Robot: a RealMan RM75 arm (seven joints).
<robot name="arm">
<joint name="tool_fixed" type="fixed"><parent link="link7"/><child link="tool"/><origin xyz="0 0 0" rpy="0 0 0"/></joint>
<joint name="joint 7" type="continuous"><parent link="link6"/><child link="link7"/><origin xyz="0 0 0.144" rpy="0 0 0"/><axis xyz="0 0 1"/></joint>
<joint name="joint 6" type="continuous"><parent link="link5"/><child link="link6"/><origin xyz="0 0 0" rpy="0 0 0"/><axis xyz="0 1 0"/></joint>
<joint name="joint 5" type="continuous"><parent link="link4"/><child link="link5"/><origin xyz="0 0 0.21" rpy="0 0 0"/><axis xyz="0 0 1"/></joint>
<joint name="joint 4" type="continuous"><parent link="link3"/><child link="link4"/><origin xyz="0 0 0" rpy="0 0 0"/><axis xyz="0 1 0"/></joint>
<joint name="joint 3" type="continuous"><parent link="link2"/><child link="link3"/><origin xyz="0 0 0.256" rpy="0 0 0"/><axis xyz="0 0 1"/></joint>
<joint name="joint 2" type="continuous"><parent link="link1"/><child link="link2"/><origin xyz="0 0 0" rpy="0 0 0"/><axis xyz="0 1 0"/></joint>
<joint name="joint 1" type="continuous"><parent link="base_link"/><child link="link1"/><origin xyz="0 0 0.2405" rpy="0 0 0"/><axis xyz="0 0 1"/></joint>
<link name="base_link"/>
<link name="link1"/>
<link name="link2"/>
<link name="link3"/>
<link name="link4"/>
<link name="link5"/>
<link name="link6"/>
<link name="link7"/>
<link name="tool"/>
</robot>
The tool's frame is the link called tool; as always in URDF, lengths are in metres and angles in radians. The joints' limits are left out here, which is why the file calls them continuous.
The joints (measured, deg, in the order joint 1, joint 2, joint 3, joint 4, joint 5, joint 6, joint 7), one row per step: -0.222, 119.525, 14.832, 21.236, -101.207, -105.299, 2.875; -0.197, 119.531, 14.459, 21.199, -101.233, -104.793, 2.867; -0.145, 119.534, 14.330, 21.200, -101.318, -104.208, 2.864; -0.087, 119.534, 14.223, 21.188, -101.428, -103.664, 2.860; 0.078, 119.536, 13.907, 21.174, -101.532, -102.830, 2.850; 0.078, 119.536, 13.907, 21.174, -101.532, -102.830, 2.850; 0.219, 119.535, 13.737, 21.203, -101.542, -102.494, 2.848; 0.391, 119.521, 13.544, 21.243, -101.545, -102.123, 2.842; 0.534, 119.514, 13.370, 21.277, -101.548, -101.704, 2.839; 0.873, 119.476, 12.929, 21.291, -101.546, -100.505, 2.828; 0.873, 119.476, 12.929, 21.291, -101.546, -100.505, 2.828; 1.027, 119.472, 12.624, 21.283, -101.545, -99.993, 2.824; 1.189, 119.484, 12.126, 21.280, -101.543, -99.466, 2.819; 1.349, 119.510, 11.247, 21.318, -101.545, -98.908, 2.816; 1.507, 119.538, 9.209, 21.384, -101.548, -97.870, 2.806; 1.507, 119.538, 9.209, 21.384, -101.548, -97.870, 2.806; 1.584, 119.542, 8.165, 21.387, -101.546, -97.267, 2.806; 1.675, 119.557, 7.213, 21.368, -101.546, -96.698, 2.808
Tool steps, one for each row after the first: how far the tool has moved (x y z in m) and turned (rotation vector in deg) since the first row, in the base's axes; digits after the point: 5 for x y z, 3 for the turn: 0.00024, 0.00023, -0.00180, -0.733, -0.015, -0.104; 0.00065, 0.00092, -0.00331, -1.349, 0.003, -0.298; 0.00102, 0.00160, -0.00470, -1.932, -0.002, -0.454; 0.00127, 0.00291, -0.00711, -2.914, -0.010, -0.592; 0.00127, 0.00291, -0.00711, -2.914, -0.010, -0.592; 0.00108, 0.00384, -0.00818, -3.323, 0.019, -0.568; 0.00087, 0.00495, -0.00930, -3.773, 0.040, -0.528; 0.00082, 0.00593, -0.01050, -4.245, 0.065, -0.557; 0.00128, 0.00828, -0.01357, -5.546, 0.031, -0.770; 0.00128, 0.00828, -0.01357, -5.546, 0.031, -0.770; 0.00127, 0.00918, -0.01521, -6.205, 0.005, -0.797; 0.00093, 0.00991, -0.01744, -7.042, -0.016, -0.730; -0.00005, 0.01018, -0.02079, -8.235, -0.011, -0.485; -0.00187, 0.00917, -0.02782, -10.802, -0.076, 0.026; -0.00187, 0.00917, -0.02782, -10.802, -0.076, 0.026; -0.00252, 0.00854, -0.03143, -12.172, -0.161, 0.228; -0.00313, 0.00800, -0.03477, -13.438, -0.261, 0.419
